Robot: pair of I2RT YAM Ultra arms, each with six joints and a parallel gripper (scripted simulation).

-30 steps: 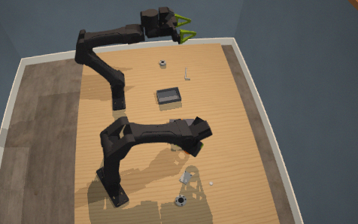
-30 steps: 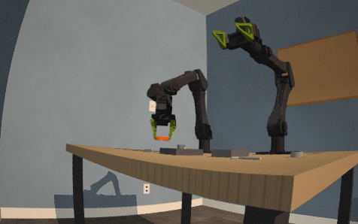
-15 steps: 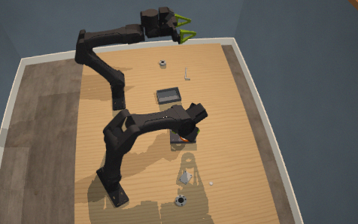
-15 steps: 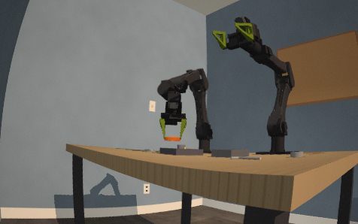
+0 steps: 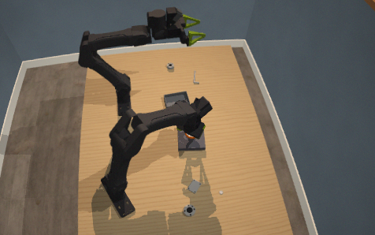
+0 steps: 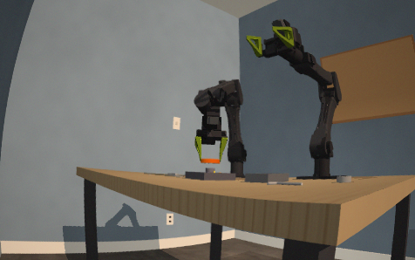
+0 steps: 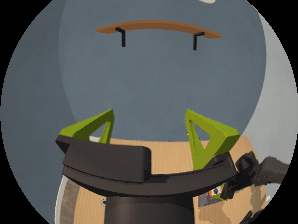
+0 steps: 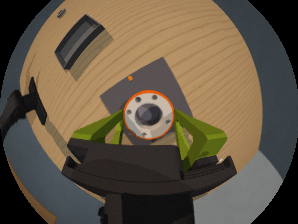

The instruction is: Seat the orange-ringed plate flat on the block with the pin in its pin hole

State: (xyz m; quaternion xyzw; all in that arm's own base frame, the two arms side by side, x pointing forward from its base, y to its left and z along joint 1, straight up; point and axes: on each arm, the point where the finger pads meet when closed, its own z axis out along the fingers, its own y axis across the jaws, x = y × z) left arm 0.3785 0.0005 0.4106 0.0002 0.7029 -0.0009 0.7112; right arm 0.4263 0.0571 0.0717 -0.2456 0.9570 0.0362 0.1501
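Now: right hand 30 mm to the right of the grey block and 50 mm above it. The rest, counted from my right hand: dark grey tray (60 mm behind, 220 mm to the left, 60 mm below); then flange (30 mm behind, 340 mm to the right, 70 mm below).
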